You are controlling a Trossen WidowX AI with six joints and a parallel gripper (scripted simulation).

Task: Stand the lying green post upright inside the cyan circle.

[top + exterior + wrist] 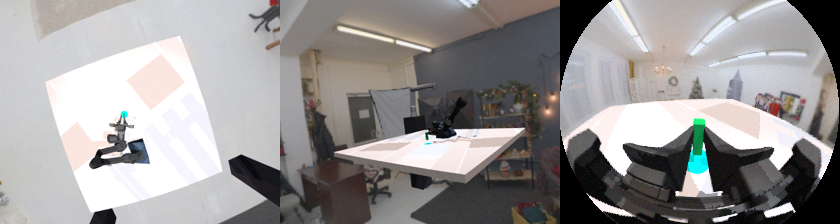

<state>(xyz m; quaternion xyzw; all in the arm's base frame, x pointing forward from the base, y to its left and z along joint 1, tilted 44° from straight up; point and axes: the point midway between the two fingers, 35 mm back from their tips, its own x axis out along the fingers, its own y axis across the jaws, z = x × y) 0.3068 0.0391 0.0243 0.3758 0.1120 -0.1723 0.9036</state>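
Right now my gripper tip is 9 cm above the cyan circle. Round my gripper tip: green post: 2 cm below.
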